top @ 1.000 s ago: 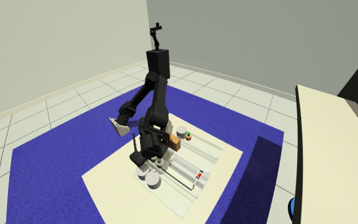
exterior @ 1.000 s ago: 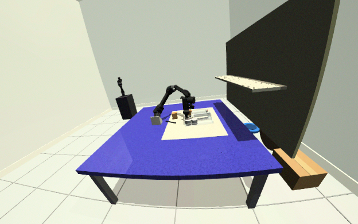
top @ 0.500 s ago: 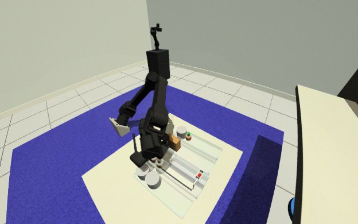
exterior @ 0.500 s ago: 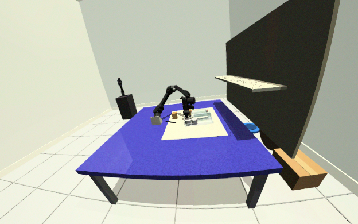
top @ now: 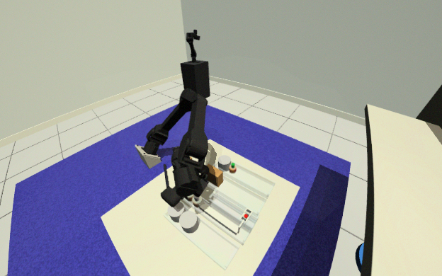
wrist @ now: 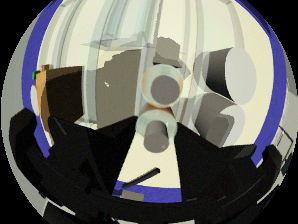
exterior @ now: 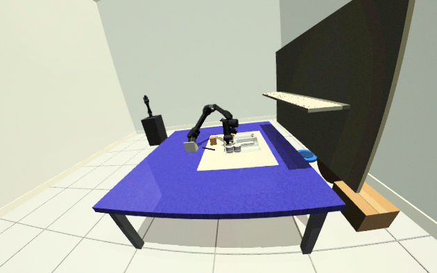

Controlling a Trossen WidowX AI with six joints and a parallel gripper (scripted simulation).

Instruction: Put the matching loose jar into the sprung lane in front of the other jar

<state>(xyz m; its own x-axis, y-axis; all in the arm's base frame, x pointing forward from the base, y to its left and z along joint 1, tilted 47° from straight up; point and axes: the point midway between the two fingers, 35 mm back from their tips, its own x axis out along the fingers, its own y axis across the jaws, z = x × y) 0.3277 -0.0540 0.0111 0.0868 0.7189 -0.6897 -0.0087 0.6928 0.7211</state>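
Right now the brown box is 13 cm to the left of my gripper tip and 1 cm ahead of it. From my gripper tip the other things lie so: thin dark upright post (18 cm behind, 3 cm below, 1 cm to the left); then red-topped item (22 cm ahead, 4 cm to the left, 3 cm above).
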